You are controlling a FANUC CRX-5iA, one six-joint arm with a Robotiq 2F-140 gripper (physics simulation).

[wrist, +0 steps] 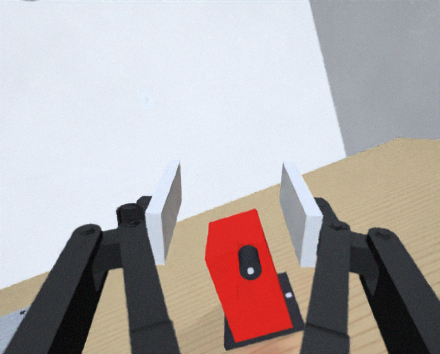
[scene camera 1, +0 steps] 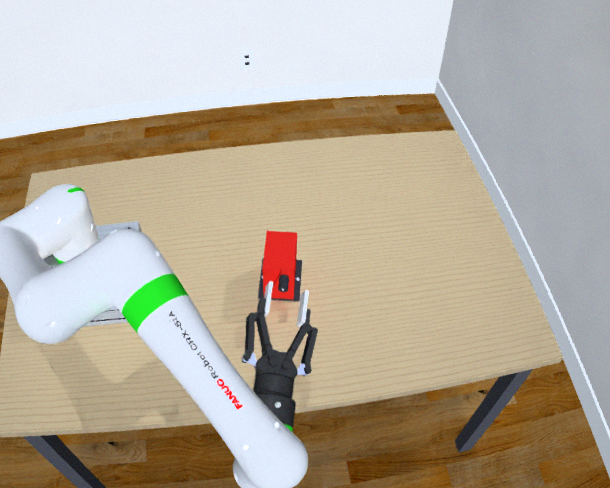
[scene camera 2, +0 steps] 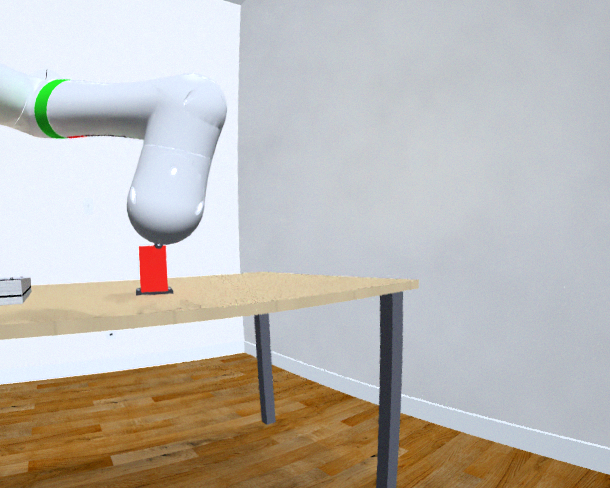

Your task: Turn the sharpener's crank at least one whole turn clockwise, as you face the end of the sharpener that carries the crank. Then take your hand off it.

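Frame: origin at the arm's base, x ahead, y up, z right, level; centimetres.
Where they show: gripper, fingertip midpoint: [wrist: 230, 181] [scene camera 1: 287, 288].
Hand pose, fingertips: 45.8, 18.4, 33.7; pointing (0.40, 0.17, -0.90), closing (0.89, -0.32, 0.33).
After its pixels a point has its place, as x, y, z.
The red sharpener [scene camera 1: 281, 249] @[50.1, 7.2, 14.8] [scene camera 2: 153, 269] @[47.0, 1.4, 22.3] [wrist: 232, 230] @[49.7, 7.2, 14.7] stands upright on the table, on a dark base. Its crank [scene camera 1: 283, 282] @[47.6, 8.5, 25.1] [wrist: 249, 261] @[47.3, 8.3, 26.3] is a short black oblong with a pale dot, at the upper part of the near end. My gripper [scene camera 1: 287, 288] @[45.8, 18.4, 33.7] [wrist: 230, 181] @[45.8, 18.4, 33.7] is partly open and empty. In the wrist view the fingertips stand left and right, with the crank lower in the picture, apart from both pads. In scene camera 2 the arm hides the gripper, above the sharpener's level; a small dark piece shows at the arm's lower edge, unclear what.
The wooden table [scene camera 1: 381, 228] @[81.6, -5.6, 5.3] [scene camera 2: 228, 295] @[60.8, -5.6, 36.7] [wrist: 390, 185] @[91.8, -5.6, -2.0] carries the sharpener. The white arm [scene camera 1: 198, 351] @[25.2, 34.8, 52.8] [scene camera 2: 172, 162] @[29.3, 16.4, 73.2] reaches over it from the left. A grey mounting plate [scene camera 1: 133, 227] @[15.2, -0.7, -9.9] [scene camera 2: 14, 290] @[11.1, -2.3, 16.9] lies at the left. A grey wall [scene camera 1: 529, 127] stands beyond the table's right edge.
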